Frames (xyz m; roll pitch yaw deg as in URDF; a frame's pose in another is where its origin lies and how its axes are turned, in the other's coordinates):
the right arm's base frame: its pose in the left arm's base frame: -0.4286 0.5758 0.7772 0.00 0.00 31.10
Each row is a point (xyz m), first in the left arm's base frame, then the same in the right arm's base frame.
Working: the left arm's base frame: its pose in the right arm's base frame: 0.0696 -0.7144 -0.7772 0.00 0.00 -31.10

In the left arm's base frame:
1: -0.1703 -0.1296 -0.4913
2: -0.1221 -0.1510 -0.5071
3: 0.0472 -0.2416 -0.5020
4: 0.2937 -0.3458 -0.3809
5: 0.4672 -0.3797 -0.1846
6: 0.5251 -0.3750 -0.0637
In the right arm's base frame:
1: -0.1432 -0.7374 -1.2685
2: -0.1130 -0.7807 -1.2843
3: -0.0148 -0.9457 -1.2792
4: 0.1424 -1.1622 -1.1581
5: 0.2735 -1.2809 -0.9618
6: 0.3255 -1.3068 -0.8409

